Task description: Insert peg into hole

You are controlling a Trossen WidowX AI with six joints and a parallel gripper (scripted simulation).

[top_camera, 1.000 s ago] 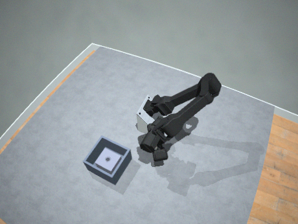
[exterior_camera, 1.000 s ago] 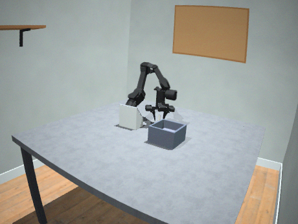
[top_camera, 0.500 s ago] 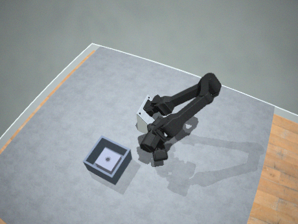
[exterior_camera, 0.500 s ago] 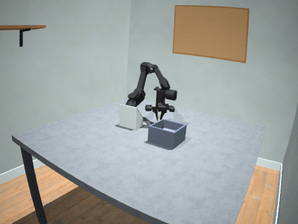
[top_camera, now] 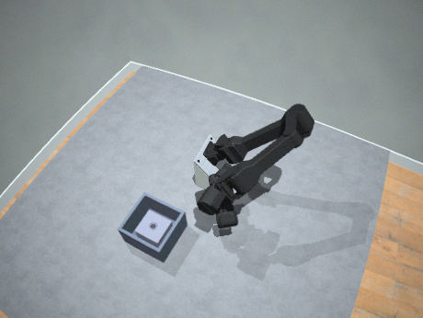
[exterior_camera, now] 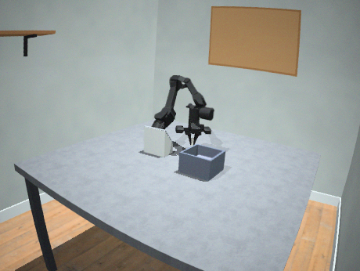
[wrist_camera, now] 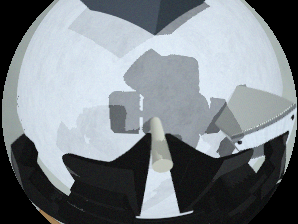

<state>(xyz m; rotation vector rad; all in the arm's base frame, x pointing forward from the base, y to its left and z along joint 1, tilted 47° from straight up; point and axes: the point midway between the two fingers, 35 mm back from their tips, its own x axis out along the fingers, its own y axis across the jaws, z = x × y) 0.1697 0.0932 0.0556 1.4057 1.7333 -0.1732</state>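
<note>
Right now the blue-grey box is 190 mm to the right of my hand, 140 mm ahead of it and 60 mm below it. From my hand the other things lie so: pale peg 40 mm below.
</note>
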